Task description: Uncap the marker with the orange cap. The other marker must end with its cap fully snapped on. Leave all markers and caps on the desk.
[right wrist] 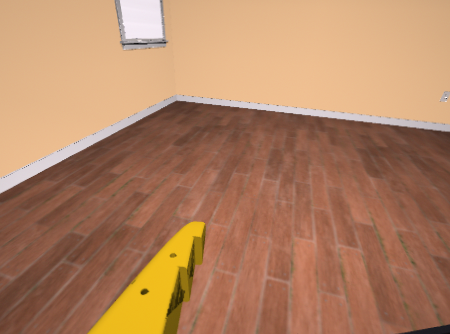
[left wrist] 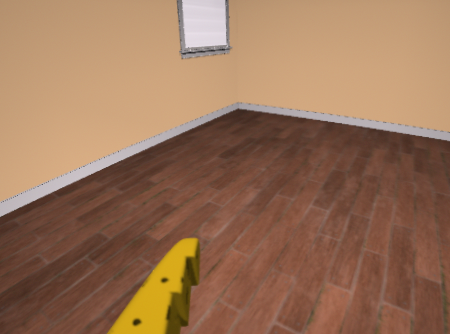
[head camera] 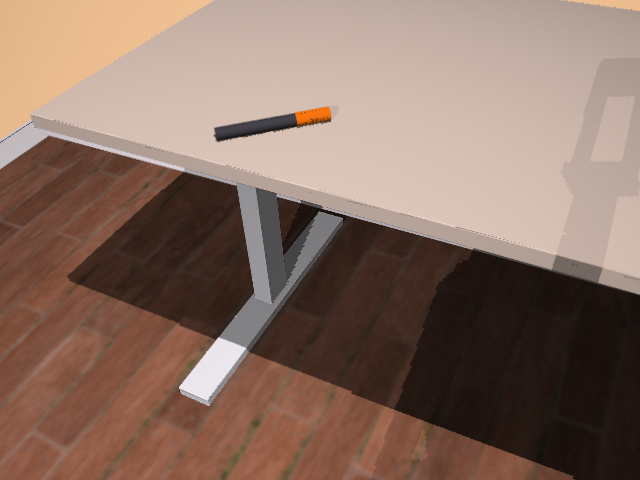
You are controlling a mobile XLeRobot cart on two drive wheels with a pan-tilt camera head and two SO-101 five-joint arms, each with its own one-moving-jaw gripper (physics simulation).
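Frame: origin at the left arm's base, x ahead, y left, z up, level; metres.
Seen in the pictures: left hand, its tool point: [left wrist: 198, 255]; right hand, its tool point: [right wrist: 204, 237].
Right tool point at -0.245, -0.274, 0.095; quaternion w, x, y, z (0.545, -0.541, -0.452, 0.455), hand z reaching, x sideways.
A point is followed by its place in that frame, as x, y, z.
A dark marker [head camera: 255, 127] @[0.793, -0.011, -0.041] with an orange cap [head camera: 313, 116] @[0.819, -0.091, -0.040] on its right end lies on the desk [head camera: 413, 129] @[0.804, -0.231, -0.055], left of the middle in the head view, not far from the desk's front edge. The other marker does not show in any view. My left gripper [left wrist: 200, 250] @[-0.239, -0.051, 0.107] is fully open and empty; one notched yellow jaw shows in the left wrist view. My right gripper [right wrist: 206, 235] @[-0.245, -0.273, 0.095] is fully open and empty; one notched yellow jaw shows in the right wrist view. Both point over the floor, away from the marker.
In the head view a grey desk leg [head camera: 254, 242] @[1.128, 0.090, -0.548] with a long foot [head camera: 214, 366] stands under the desk's left part. A shadow of the robot falls on the desk at the right. The wrist views show wood floor, walls and a window [left wrist: 205, 25] @[-3.253, -0.756, 0.292] [right wrist: 142, 20] @[-3.243, -0.762, 0.251].
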